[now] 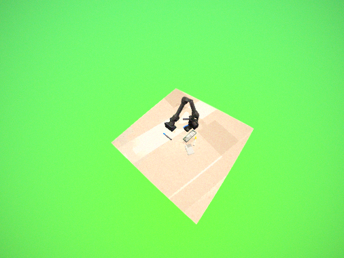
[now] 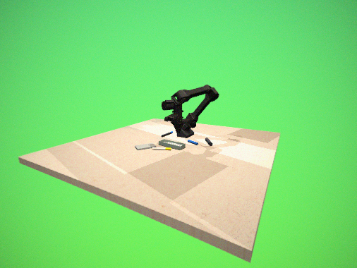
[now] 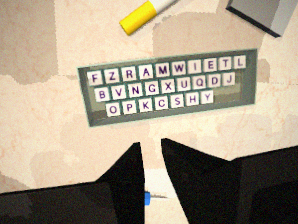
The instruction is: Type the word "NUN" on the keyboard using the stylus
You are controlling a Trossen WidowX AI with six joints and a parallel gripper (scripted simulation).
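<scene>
Right now my gripper tip is 120 mm past the blue stylus, 20 mm to the right of it and 90 mm above it. The rest, counted from my gripper tip: grey stylus tip (130 mm behind, 10 mm to the right, 90 mm below); flat grey block (140 mm ahead, 170 mm to the right, 90 mm below); white marker (110 mm ahead, 30 mm to the right, 90 mm below).
</scene>
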